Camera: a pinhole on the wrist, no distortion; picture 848 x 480 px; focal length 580.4 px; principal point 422.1 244.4 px. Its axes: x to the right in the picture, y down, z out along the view. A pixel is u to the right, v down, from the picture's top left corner.
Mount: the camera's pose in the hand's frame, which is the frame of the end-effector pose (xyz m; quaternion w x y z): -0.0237 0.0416 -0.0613 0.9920 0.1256 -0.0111 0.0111
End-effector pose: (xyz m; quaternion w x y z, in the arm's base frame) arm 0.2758 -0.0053 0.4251 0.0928 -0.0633 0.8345 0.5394
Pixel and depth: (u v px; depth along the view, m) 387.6 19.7 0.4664
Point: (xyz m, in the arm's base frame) 0.4116 0.2068 0.0772
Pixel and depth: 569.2 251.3 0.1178
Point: 0.2738 0.0496 0.4152
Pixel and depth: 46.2 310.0 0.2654
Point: 0.4891 0.1777 0.3913
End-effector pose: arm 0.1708 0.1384 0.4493 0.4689 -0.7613 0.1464 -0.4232
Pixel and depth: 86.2 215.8 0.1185
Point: 0.1545 0.2239 0.3870
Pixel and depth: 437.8 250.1 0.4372
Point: 0.4316 0.3981 0.4184
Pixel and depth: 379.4 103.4 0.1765
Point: 0.2168 0.2436 0.4466
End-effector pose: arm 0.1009 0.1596 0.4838 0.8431 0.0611 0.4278 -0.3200
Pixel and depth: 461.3 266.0 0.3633
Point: 0.2780 0.0239 0.6792
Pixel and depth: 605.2 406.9 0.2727
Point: 0.3064 0.0871 0.5737
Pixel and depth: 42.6 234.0 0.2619
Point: 0.1240 0.1617 0.7582
